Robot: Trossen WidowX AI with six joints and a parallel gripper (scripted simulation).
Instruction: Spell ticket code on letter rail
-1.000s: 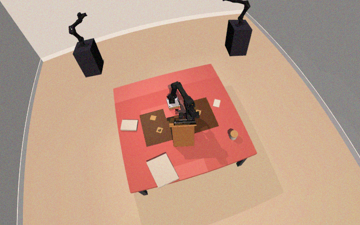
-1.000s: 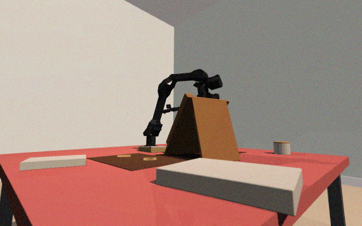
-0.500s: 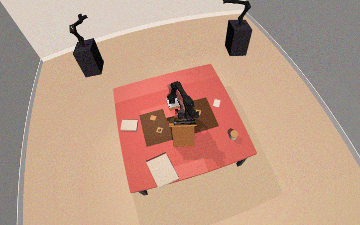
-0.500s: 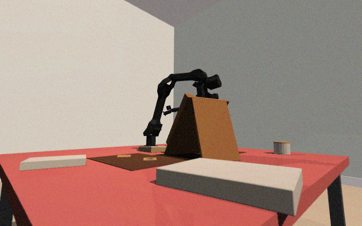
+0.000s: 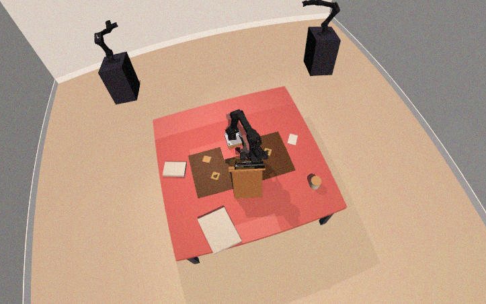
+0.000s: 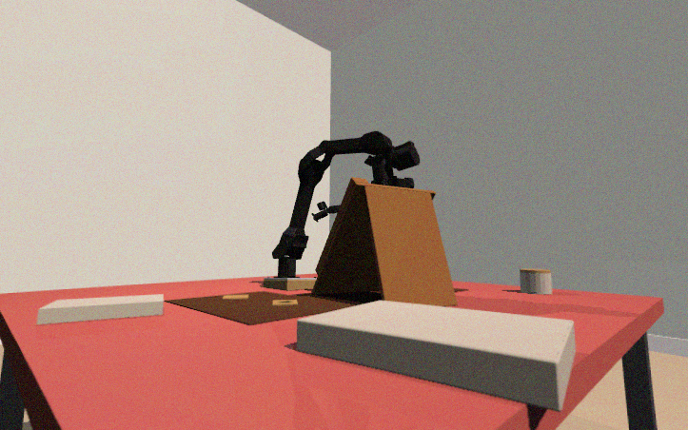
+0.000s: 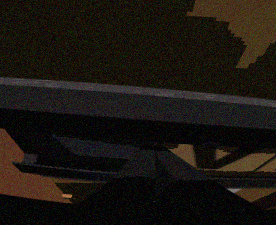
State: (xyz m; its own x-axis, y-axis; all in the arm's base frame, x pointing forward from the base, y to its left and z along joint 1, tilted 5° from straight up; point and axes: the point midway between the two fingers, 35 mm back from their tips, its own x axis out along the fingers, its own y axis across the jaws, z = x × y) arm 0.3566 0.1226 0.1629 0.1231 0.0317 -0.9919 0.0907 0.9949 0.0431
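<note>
Now: gripper tip 3 cm to the left of the tan letter tile. Also, from my gripper tip: large white slab (41 cm ahead, 30 cm to the right, 16 cm below); then flat white block (61 cm to the right, 16 cm below, 13 cm behind); then dark brown mat (18 cm below, 15 cm behind, 10 cm to the right).
</note>
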